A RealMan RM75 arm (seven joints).
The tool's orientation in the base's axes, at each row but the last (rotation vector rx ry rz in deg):
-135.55 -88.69 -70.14
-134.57 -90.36 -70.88
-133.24 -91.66 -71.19
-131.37 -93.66 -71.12
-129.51 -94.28 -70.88
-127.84 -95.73 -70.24
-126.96 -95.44 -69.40
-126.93 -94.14 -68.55
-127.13 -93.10 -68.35
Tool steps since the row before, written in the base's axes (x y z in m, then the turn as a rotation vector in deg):
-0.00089 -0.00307 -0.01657 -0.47 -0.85 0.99
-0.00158 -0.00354 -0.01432 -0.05 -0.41 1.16
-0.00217 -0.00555 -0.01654 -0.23 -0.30 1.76
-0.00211 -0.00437 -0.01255 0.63 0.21 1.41
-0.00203 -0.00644 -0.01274 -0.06 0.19 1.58
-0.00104 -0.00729 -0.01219 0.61 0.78 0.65
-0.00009 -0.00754 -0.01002 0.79 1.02 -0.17
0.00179 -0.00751 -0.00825 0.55 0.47 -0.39
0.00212 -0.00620 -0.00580 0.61 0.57 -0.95
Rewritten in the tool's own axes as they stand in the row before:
-0.01306 -0.00503 0.00943 -0.09 0.39 -1.33
-0.01204 -0.00484 0.00719 0.42 0.58 -1.00
-0.01504 -0.00538 0.00734 0.86 0.61 -1.46
-0.01154 -0.00460 0.00517 1.13 0.96 -0.49
-0.01328 -0.00374 0.00421 1.15 0.46 -1.00
-0.01346 -0.00251 0.00391 1.06 0.45 0.29
-0.01222 -0.00069 0.00275 0.72 0.21 1.06
-0.01088 0.00175 0.00249 0.14 0.15 0.79
-0.00823 0.00245 0.00167 -0.15 -0.02 1.26

